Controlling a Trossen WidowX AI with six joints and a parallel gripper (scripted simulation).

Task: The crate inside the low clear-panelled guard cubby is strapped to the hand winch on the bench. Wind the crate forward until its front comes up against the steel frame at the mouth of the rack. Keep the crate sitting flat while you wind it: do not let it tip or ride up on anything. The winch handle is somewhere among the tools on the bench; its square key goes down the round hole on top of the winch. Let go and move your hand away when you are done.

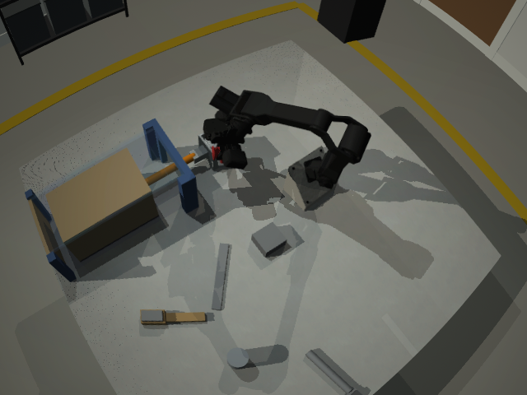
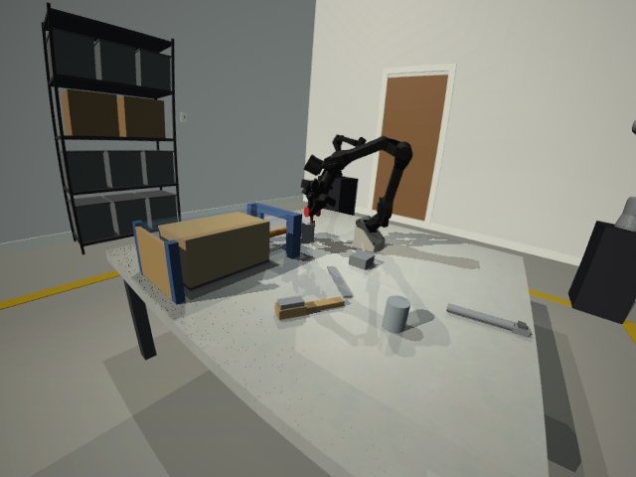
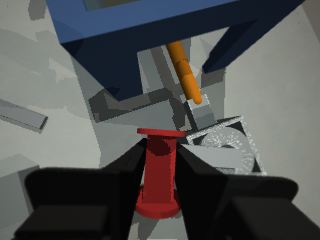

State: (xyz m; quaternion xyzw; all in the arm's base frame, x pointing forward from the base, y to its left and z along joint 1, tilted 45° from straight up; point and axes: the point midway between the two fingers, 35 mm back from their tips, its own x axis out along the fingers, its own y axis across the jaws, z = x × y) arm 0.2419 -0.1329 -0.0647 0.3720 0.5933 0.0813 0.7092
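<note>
Now: gripper tip 30 mm to the left of the winch handle, 30 mm past it and 30 mm above it. Round my gripper tip: red knob: 10 mm behind; then grey winch: 100 mm to the right, 100 mm below, 60 mm behind; then blue frame: 110 mm ahead, 80 mm to the right, 30 mm below.
</note>
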